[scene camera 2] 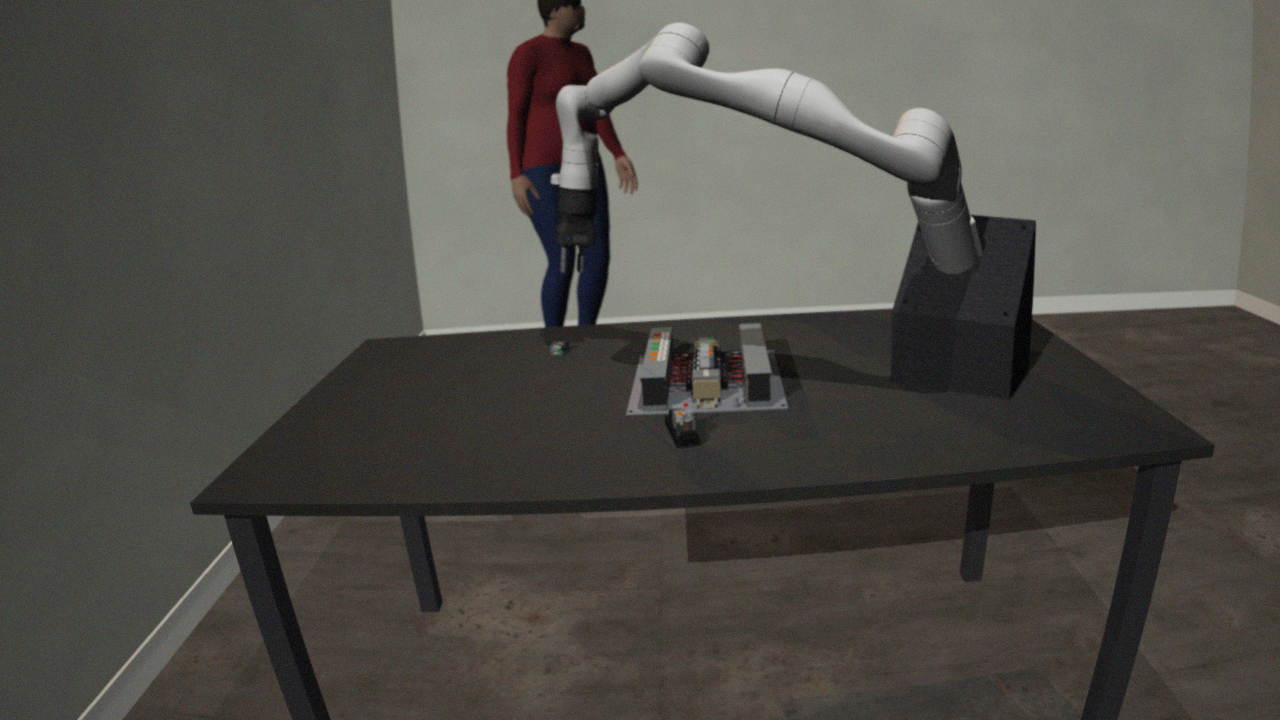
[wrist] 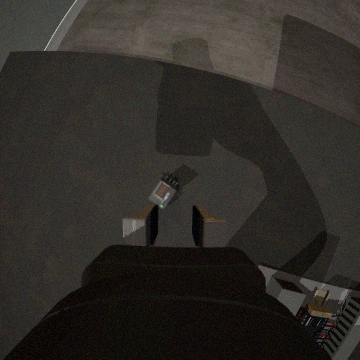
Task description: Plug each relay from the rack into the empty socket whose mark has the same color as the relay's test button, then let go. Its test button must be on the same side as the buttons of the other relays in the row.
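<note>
My gripper is open and empty, with its fingers pointing down high above the back left of the table. A small relay with a clear housing and a green button lies on its side on the table; in the wrist view it shows just beyond the left finger, its dark pins pointing away from the gripper. The rack, a small dark block, stands in front of the panel and bears a relay with an orange spot. A relay row stands on the panel; its sockets are too small to tell apart.
Two tall grey ducts flank the row, with red wires between. The left duct has coloured marks on top. The table's back edge lies behind the loose relay. A person stands behind the table. The arm's dark base stands at the right.
</note>
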